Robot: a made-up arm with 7 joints.
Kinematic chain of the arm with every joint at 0, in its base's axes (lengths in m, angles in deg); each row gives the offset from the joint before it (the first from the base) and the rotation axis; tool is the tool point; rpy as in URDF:
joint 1: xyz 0 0 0.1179 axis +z
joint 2: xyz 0 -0.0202 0.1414 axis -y
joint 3: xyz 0 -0.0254 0.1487 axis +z
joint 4: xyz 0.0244 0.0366 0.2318 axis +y
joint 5: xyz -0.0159 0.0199 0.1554 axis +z
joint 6: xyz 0 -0.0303 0.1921 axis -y
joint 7: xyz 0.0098 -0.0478 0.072 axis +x
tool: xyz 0 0 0 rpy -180 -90 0
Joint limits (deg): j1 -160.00..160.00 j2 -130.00..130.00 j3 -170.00..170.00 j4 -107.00..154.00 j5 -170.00..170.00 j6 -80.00..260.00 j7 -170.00..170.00
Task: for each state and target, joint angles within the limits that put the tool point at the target. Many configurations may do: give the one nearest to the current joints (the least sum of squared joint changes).
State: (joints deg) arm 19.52 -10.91 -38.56 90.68 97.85 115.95 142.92
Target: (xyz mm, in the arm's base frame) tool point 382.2 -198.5 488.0
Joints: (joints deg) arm 13.82 -14.60 -42.55 91.27 97.21 114.31 142.92
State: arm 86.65 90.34 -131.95 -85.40 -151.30 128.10 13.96
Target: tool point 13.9 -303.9 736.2
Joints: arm 92.96 66.73 -142.46 -75.41 -153.01 122.10 13.96
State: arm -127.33 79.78 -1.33 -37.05 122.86 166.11 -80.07
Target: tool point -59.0 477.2 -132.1
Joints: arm -86.17 111.77 14.91 -56.85 117.67 162.86 -80.07
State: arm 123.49 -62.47 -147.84 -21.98 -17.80 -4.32 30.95
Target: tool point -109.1 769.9 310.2
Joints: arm 95.76 -78.52 -153.50 -17.66 -17.72 -3.10 30.95
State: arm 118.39 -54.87 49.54 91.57 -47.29 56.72 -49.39
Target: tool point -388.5 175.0 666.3
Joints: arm 105.88 -10.21 55.55 96.99 -45.27 68.84 -49.39
